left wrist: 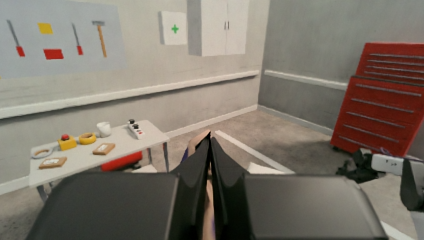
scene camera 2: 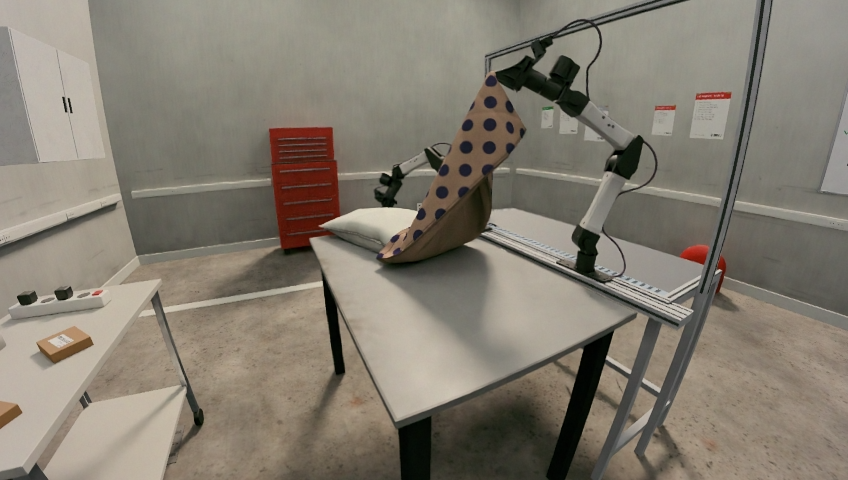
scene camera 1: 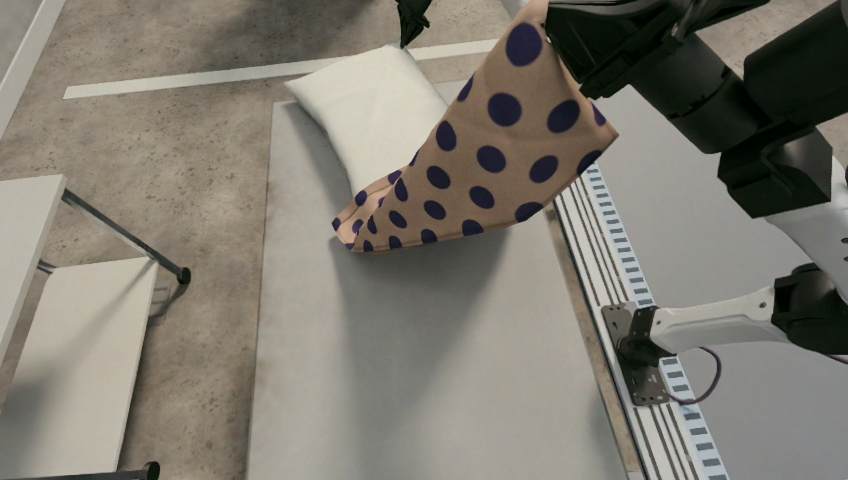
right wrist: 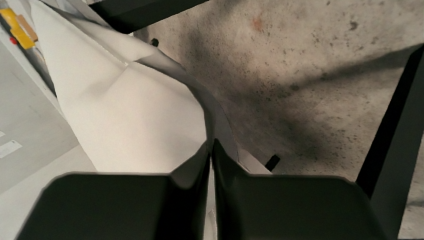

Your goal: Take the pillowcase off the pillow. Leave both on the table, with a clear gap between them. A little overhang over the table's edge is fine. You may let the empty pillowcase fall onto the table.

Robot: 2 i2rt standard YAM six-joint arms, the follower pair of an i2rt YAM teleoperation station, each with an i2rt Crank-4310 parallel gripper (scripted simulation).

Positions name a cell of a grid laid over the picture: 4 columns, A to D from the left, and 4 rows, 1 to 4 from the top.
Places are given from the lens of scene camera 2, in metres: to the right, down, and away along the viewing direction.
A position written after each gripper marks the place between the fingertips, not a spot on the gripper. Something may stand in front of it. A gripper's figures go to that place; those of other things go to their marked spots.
left gripper (scene camera 2: C1): 0.20, -0.50, 0.88
white pillow (scene camera 2: B2): -0.20, -0.04, 1.19
pillowcase (scene camera 2: C2): 0.10, -0.09, 0.93
The marked spots on the white pillow and the pillowcase are 0.40 m apart.
